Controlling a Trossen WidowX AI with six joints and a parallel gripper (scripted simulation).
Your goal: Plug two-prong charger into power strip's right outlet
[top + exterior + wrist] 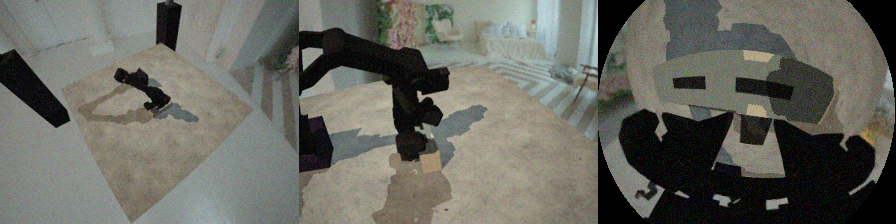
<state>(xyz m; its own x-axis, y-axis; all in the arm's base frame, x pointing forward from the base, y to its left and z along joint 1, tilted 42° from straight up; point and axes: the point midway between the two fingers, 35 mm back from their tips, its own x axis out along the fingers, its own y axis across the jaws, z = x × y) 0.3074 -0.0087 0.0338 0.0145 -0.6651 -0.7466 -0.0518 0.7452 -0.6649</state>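
My gripper tip is 2 cm short of the charger and 1 cm below it.
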